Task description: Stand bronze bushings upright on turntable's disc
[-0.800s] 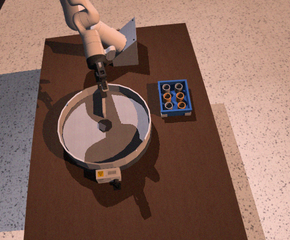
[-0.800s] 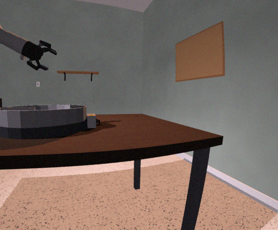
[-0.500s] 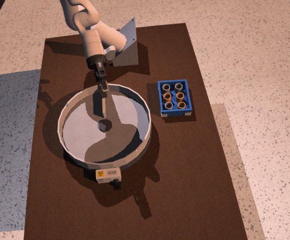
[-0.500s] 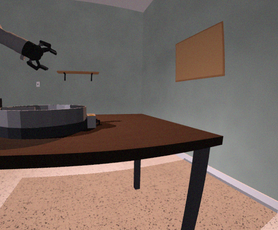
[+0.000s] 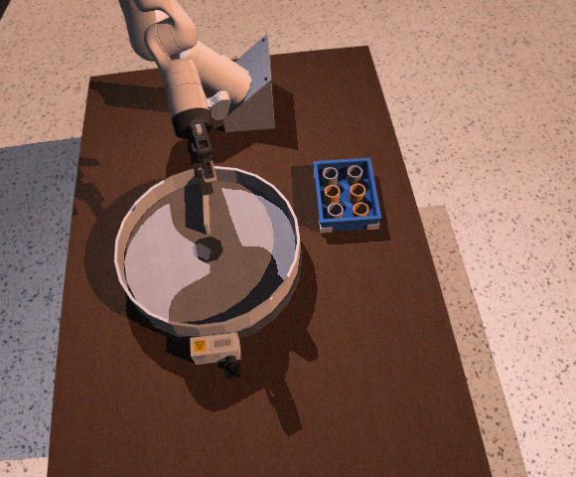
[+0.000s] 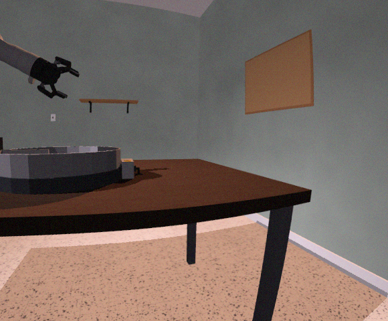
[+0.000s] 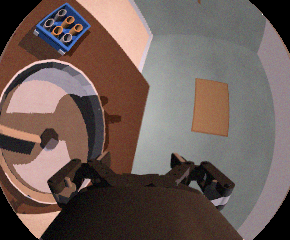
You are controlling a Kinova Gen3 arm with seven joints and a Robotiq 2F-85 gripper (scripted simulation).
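Now: the blue crate 20 cm behind my hand, 28 cm to the left of it and 30 cm below it. From my hand the other things lie so: turntable (4 cm to the right, 28 cm below); then grey turntable disc (2 cm behind, 4 cm to the right, 28 cm below).
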